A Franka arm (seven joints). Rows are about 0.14 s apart.
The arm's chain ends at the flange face. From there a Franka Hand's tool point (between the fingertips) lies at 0.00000 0.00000 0.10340 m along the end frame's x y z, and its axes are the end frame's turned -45 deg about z.
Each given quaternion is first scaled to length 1.
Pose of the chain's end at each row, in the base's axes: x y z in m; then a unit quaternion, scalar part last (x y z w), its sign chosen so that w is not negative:
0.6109 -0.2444 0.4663 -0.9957 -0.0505 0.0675 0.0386
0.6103 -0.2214 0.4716 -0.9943 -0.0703 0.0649 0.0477
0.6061 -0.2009 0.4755 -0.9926 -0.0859 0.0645 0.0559
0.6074 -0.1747 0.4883 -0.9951 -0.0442 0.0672 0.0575
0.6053 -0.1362 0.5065 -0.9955 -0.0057 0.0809 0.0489
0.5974 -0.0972 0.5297 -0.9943 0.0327 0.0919 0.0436
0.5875 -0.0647 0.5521 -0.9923 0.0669 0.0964 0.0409
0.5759 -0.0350 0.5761 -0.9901 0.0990 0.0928 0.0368
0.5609 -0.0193 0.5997 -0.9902 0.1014 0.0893 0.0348
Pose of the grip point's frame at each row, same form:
0.5966 -0.2372 0.3642 -0.9006 -0.4277 0.0476 0.0615
0.5963 -0.2125 0.3695 -0.8917 -0.4454 0.0417 0.0689
0.5919 -0.1906 0.3736 -0.8842 -0.4592 0.0382 0.0763
0.5930 -0.1635 0.3865 -0.9024 -0.4216 0.0401 0.0788
0.5886 -0.1262 0.4049 -0.9175 -0.3862 0.0560 0.0761
0.5788 -0.0876 0.4284 -0.9311 -0.3503 0.0682 0.0754
0.5683 -0.0550 0.4510 -0.9423 -0.3179 0.0734 0.0747
0.5577 -0.0256 0.4748 -0.9526 -0.2874 0.0717 0.0695
0.5433 -0.0103 0.4982 -0.9536 -0.2853 0.0692 0.0663

